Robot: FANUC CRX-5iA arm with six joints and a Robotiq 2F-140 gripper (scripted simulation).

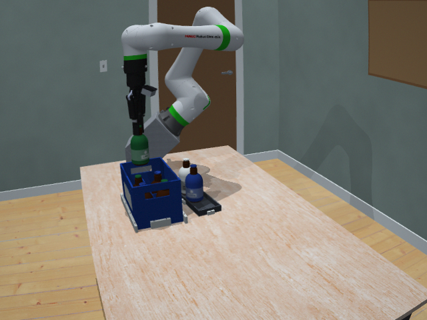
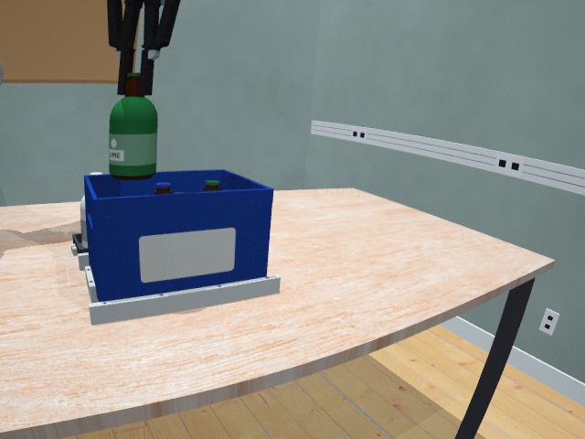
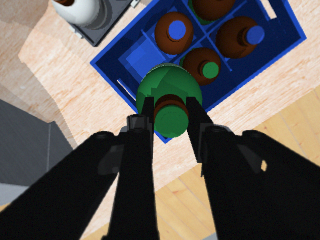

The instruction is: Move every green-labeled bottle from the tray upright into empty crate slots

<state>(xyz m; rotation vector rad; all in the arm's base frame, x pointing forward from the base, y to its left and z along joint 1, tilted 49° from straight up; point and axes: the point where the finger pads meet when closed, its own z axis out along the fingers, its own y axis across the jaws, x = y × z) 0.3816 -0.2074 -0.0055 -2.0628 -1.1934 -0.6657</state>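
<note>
The green-labeled bottle is 80 mm below my hand. Round my hand: white-labeled bottle: 260 mm below, 190 mm to the left, 80 mm behind; then blue-labeled bottle: 260 mm below, 210 mm to the left; then blue crate: 260 mm below, 60 mm ahead, 30 mm to the left.
</note>
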